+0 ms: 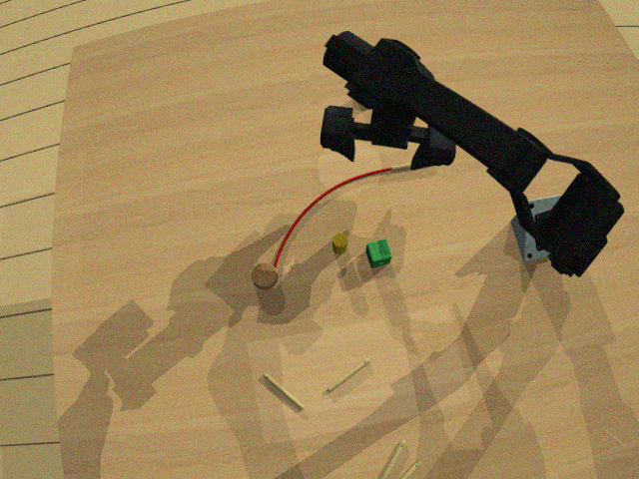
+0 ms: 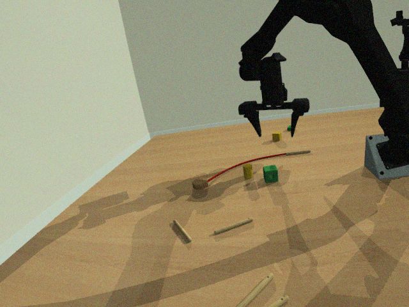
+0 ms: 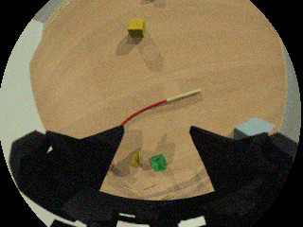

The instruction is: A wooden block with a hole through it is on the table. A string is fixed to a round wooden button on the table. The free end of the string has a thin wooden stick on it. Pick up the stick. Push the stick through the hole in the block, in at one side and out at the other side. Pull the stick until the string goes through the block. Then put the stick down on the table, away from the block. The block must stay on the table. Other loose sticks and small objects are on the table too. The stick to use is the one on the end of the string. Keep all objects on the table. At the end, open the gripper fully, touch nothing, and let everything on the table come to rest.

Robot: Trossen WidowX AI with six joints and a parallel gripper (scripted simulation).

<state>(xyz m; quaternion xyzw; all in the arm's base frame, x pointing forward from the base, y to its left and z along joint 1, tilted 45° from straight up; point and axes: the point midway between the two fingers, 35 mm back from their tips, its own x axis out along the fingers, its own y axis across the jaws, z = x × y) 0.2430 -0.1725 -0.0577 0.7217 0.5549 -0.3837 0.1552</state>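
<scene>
The thin stick lies 60 mm below my gripper tip, 50 mm behind it and 20 mm to the right of it. The rest, counted from my gripper tip: yellow cube: 170 mm to the right, 50 mm below, 30 mm behind; then green block: 120 mm to the left, 50 mm below, 40 mm ahead; then yellow cylinder: 90 mm to the left, 90 mm ahead, 50 mm below.
</scene>
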